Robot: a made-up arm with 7 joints.
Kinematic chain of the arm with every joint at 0, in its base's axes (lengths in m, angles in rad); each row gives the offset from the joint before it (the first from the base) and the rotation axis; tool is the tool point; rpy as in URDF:
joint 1: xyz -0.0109 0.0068 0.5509 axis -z
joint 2: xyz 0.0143 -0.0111 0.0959 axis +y
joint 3: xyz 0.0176 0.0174 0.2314 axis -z
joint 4: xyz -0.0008 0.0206 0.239 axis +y
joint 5: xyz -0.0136 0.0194 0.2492 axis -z
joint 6: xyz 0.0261 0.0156 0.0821 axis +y
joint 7: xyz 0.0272 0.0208 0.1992 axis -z
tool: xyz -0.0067 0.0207 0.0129 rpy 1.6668 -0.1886 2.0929
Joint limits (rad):
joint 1: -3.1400..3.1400
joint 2: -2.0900..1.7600
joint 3: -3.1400..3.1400
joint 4: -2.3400..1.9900
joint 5: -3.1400..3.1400
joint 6: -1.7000..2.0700
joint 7: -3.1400..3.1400
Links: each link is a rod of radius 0.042 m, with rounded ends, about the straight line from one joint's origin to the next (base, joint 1, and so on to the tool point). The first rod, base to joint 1, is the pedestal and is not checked.
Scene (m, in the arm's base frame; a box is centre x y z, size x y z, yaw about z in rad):
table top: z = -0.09
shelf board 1: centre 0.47 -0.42 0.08 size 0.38 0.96 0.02 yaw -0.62
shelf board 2: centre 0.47 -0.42 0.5 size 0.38 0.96 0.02 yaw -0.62
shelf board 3: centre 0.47 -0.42 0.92 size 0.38 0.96 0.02 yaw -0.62
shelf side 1: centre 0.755 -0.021 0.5 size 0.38 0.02 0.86 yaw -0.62
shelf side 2: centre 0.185 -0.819 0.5 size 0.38 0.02 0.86 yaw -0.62
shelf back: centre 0.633 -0.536 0.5 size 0.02 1 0.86 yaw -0.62
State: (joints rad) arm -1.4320 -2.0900 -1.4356 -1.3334 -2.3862 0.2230 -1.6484
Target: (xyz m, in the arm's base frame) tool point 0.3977 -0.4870 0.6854
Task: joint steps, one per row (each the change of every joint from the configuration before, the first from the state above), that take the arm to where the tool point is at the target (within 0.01 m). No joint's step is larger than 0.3 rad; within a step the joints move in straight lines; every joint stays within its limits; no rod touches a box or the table.
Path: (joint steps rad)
1: 0.1964 0.1657 0.2349 -0.2679 0.0073 0.2022 -0.0080
2: 0.1963 0.1656 0.2349 -0.2680 0.0073 0.2023 -0.0080
3: 0.1010 -0.0328 -0.2428 -0.0782 -0.0532 -0.0344 0.0110
4: 0.1009 -0.0329 -0.2429 -0.0783 -0.0532 -0.0343 0.0110
5: 0.1009 -0.0328 -0.2428 -0.0782 -0.0531 -0.0344 0.0111
6: 0.1009 -0.0329 -0.2429 -0.0782 -0.0532 -0.0343 0.0110
7: -0.2230 0.0354 0.0193 0.1948 0.0403 -0.0976 -0.0026
8: -0.2230 0.0353 0.0194 0.1947 0.0403 -0.0976 -0.0026
9: -0.2230 0.0353 0.0193 0.1948 0.0403 -0.0976 -0.0026

